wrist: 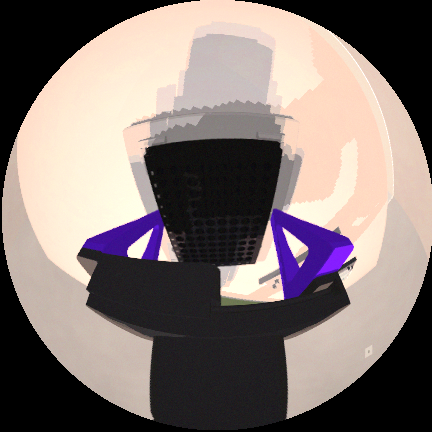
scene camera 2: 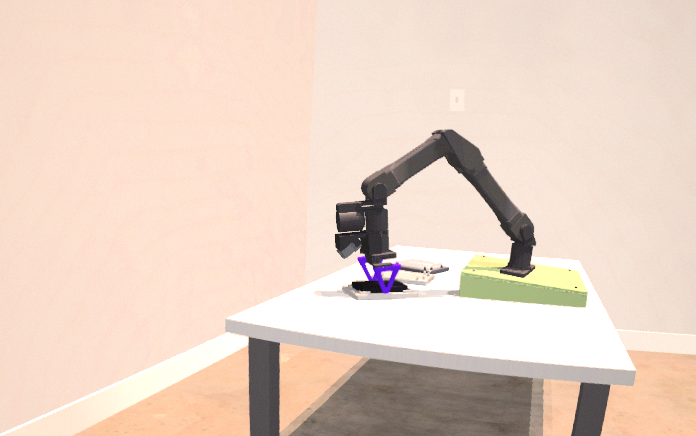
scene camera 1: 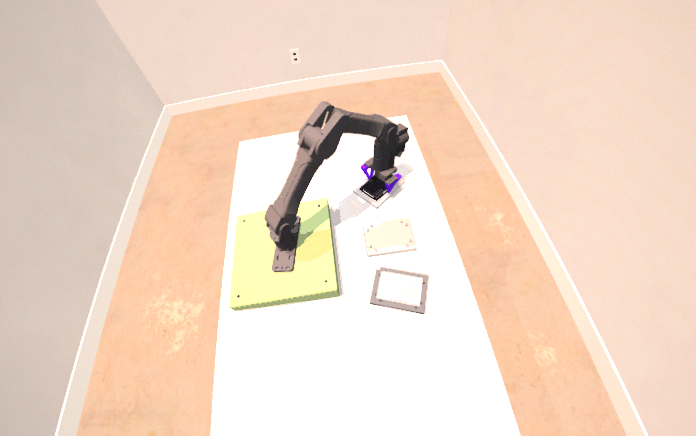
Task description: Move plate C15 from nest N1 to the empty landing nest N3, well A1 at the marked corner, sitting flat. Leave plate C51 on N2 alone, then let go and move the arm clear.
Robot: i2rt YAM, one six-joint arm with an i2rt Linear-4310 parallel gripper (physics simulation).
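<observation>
A black well plate (scene camera 1: 373, 188) (scene camera 2: 362, 286) (wrist: 215, 175) lies on a pale nest (scene camera 1: 377, 203) (scene camera 2: 362, 295) (wrist: 215, 127) at the far end of the table. My gripper (scene camera 1: 380, 183) (scene camera 2: 380, 285) (wrist: 217, 214) is open, pointing down, with one purple finger on either side of the plate. A cream nest (scene camera 1: 389, 237) (scene camera 2: 410, 278) with small corner pegs is in the middle of the row. A dark grey framed nest (scene camera 1: 424, 292) with a white rectangle inside is beyond it. I cannot read any labels or tell whether that white area is a plate. The A1 corner cannot be made out.
The arm's base stands on a yellow-green block (scene camera 1: 256, 282) (scene camera 2: 518, 292) beside the row of nests. The white table (scene camera 1: 333, 369) (scene camera 2: 462, 338) carries all of this. The arm's shadow falls across the table near the black plate.
</observation>
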